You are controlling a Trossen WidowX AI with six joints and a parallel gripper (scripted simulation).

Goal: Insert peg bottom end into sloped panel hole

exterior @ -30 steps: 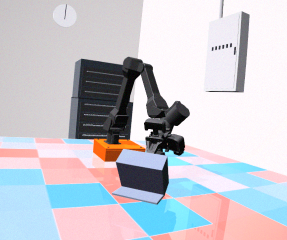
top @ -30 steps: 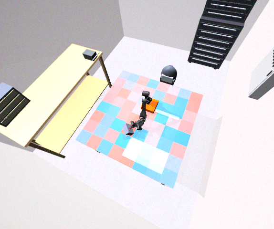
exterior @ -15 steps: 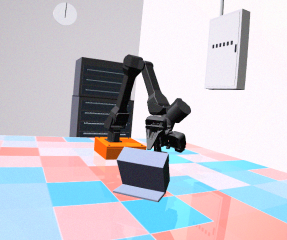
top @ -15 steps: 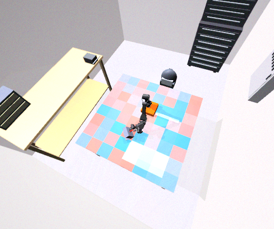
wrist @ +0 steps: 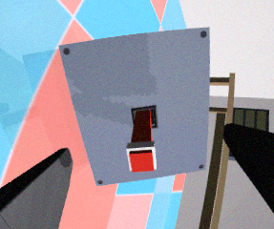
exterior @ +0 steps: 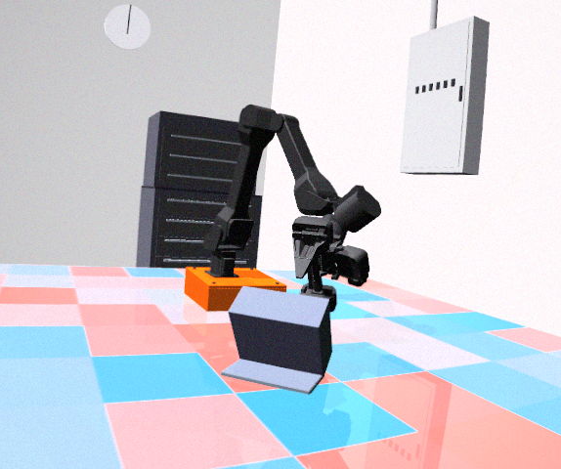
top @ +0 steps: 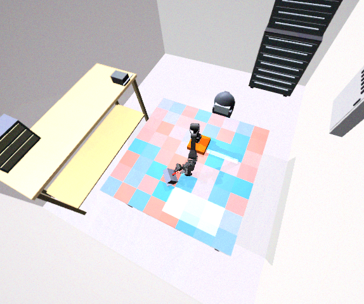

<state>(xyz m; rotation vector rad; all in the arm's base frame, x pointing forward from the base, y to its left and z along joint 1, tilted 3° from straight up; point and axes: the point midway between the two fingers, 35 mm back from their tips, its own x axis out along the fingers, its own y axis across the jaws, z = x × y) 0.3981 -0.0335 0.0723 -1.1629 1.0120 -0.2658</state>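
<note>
Now: the thin red peg 1 cm to the right of my gripper tip and 1 cm below it. From my gripper tip the other things lie so: grey sloped panel: 4 cm ahead, 5 cm to the right, 4 cm below.
</note>
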